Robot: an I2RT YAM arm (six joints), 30 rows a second.
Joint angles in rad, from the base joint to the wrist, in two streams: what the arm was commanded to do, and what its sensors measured. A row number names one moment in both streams.
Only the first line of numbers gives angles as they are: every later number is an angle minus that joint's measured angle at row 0.
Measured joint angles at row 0: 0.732 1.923 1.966 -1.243 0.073 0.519
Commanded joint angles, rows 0 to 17: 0.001 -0.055 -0.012 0.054 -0.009 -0.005; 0.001 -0.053 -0.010 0.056 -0.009 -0.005; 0.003 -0.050 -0.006 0.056 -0.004 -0.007; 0.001 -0.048 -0.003 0.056 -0.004 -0.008; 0.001 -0.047 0.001 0.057 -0.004 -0.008; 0.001 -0.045 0.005 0.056 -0.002 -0.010; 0.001 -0.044 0.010 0.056 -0.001 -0.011; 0.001 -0.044 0.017 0.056 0.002 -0.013; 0.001 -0.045 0.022 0.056 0.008 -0.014; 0.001 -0.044 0.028 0.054 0.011 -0.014; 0.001 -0.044 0.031 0.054 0.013 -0.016; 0.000 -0.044 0.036 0.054 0.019 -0.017; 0.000 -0.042 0.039 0.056 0.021 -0.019; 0.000 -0.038 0.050 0.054 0.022 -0.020; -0.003 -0.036 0.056 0.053 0.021 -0.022; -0.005 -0.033 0.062 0.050 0.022 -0.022; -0.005 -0.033 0.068 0.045 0.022 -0.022; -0.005 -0.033 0.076 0.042 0.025 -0.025
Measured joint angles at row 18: 0.000 0.000 -0.004 0.017 0.010 -0.007
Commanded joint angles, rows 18 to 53: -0.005 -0.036 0.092 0.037 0.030 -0.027; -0.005 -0.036 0.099 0.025 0.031 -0.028; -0.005 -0.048 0.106 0.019 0.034 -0.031; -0.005 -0.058 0.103 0.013 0.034 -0.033; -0.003 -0.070 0.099 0.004 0.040 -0.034; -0.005 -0.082 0.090 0.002 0.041 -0.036; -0.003 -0.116 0.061 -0.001 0.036 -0.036; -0.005 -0.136 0.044 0.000 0.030 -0.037; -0.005 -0.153 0.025 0.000 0.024 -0.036; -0.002 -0.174 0.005 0.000 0.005 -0.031; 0.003 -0.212 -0.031 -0.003 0.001 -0.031; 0.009 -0.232 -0.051 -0.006 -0.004 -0.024; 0.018 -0.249 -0.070 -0.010 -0.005 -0.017; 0.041 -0.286 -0.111 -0.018 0.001 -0.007; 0.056 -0.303 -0.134 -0.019 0.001 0.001; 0.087 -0.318 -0.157 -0.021 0.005 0.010; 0.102 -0.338 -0.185 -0.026 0.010 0.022; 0.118 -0.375 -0.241 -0.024 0.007 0.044; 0.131 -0.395 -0.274 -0.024 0.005 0.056; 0.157 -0.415 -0.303 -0.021 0.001 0.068; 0.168 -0.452 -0.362 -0.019 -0.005 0.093; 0.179 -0.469 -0.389 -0.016 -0.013 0.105; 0.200 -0.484 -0.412 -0.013 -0.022 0.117; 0.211 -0.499 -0.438 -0.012 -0.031 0.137; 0.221 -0.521 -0.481 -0.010 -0.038 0.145; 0.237 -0.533 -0.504 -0.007 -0.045 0.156; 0.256 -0.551 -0.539 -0.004 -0.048 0.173; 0.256 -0.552 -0.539 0.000 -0.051 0.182; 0.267 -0.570 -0.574 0.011 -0.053 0.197; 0.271 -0.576 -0.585 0.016 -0.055 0.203; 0.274 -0.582 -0.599 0.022 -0.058 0.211; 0.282 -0.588 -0.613 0.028 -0.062 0.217; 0.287 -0.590 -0.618 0.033 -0.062 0.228; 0.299 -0.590 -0.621 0.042 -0.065 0.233; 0.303 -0.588 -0.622 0.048 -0.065 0.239; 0.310 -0.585 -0.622 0.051 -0.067 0.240
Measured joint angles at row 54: 0.281 -0.562 -0.614 -0.012 -0.054 0.195
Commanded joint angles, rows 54 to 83: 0.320 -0.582 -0.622 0.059 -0.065 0.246; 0.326 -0.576 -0.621 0.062 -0.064 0.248; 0.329 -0.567 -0.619 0.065 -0.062 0.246; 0.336 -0.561 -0.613 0.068 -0.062 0.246; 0.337 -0.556 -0.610 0.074 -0.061 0.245; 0.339 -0.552 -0.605 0.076 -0.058 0.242; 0.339 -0.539 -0.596 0.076 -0.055 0.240; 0.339 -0.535 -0.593 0.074 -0.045 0.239; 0.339 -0.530 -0.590 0.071 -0.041 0.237; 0.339 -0.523 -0.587 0.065 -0.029 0.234; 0.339 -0.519 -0.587 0.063 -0.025 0.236; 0.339 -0.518 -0.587 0.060 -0.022 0.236; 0.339 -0.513 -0.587 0.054 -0.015 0.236; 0.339 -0.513 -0.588 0.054 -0.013 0.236; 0.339 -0.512 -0.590 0.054 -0.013 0.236; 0.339 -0.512 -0.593 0.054 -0.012 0.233; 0.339 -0.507 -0.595 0.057 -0.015 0.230; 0.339 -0.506 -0.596 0.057 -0.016 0.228; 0.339 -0.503 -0.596 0.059 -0.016 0.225; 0.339 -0.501 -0.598 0.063 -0.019 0.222; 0.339 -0.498 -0.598 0.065 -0.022 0.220; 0.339 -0.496 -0.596 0.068 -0.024 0.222; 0.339 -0.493 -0.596 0.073 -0.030 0.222; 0.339 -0.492 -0.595 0.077 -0.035 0.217; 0.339 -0.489 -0.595 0.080 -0.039 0.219; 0.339 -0.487 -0.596 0.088 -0.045 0.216; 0.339 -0.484 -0.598 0.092 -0.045 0.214; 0.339 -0.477 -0.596 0.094 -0.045 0.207; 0.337 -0.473 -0.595 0.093 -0.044 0.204; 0.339 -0.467 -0.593 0.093 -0.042 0.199
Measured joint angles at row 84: 0.330 -0.488 -0.620 0.039 -0.056 0.217
